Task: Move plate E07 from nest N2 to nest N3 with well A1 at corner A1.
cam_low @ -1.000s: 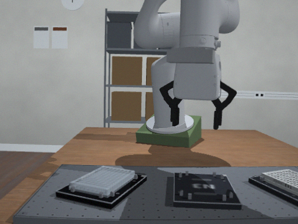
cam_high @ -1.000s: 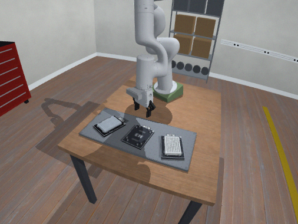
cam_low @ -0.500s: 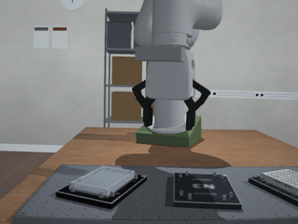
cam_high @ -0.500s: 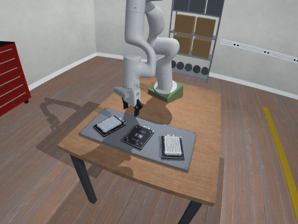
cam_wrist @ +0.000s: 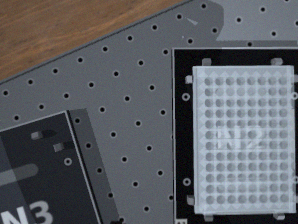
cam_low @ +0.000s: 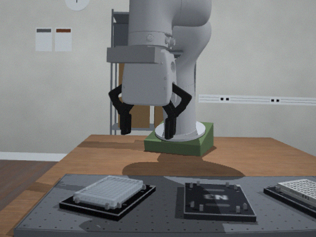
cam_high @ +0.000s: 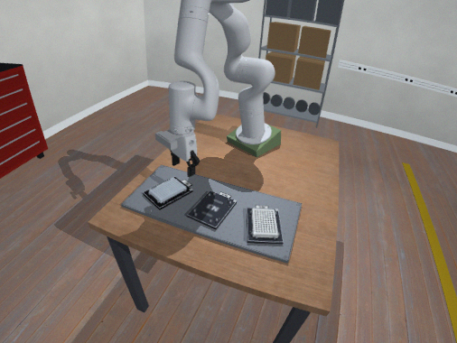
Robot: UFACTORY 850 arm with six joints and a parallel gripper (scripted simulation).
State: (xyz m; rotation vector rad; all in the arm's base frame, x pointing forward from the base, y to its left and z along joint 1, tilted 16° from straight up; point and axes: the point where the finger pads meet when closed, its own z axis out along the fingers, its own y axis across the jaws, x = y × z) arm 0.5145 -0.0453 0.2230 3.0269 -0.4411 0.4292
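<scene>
Now: the clear well plate 11 cm below my hand, 6 cm to the right of it and 3 cm ahead of it. From my hand the other things lie so: nest N2: 13 cm below, 6 cm to the right, 3 cm ahead; landing nest N3: 14 cm to the left, 13 cm below, 2 cm ahead; A1 corner mark: 12 cm below, 3 cm behind, 1 cm to the left.
</scene>
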